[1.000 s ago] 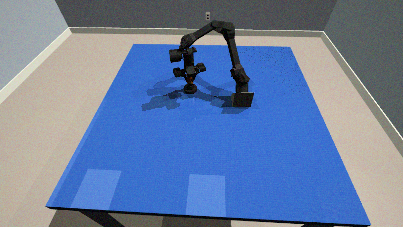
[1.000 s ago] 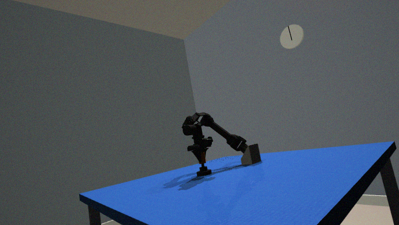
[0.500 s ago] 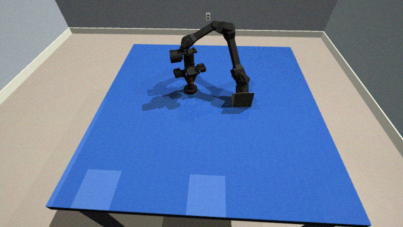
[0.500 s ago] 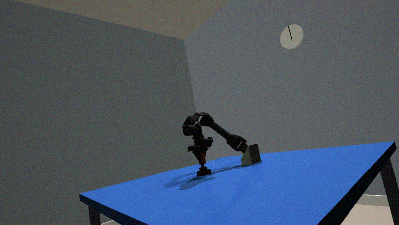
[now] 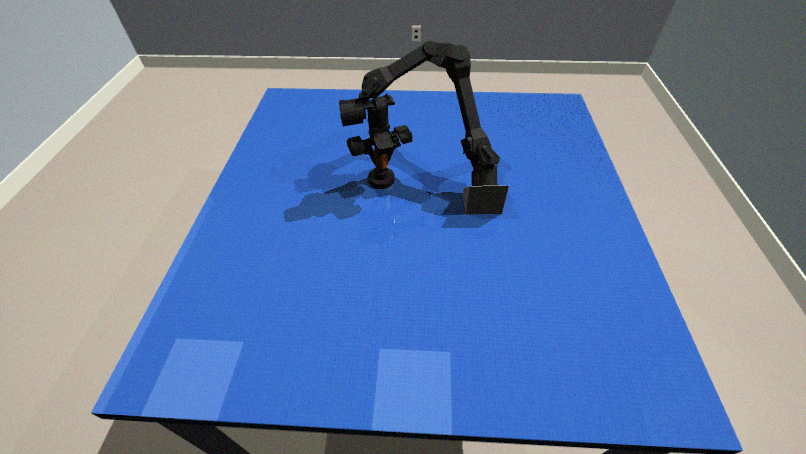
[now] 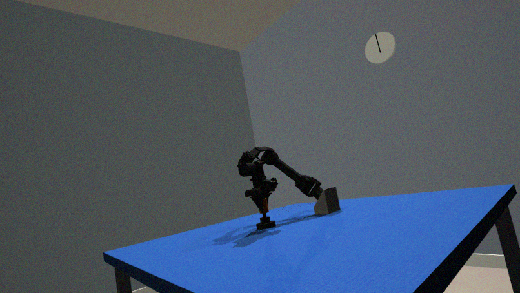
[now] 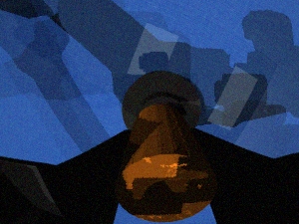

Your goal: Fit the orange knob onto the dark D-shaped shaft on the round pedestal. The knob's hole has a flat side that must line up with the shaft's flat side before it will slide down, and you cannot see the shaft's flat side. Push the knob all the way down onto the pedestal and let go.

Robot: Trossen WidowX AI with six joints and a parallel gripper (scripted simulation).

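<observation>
My gripper tip is 40 mm above the dark round pedestal. From my gripper tip the other things lie so: orange knob: 20 mm above.
</observation>
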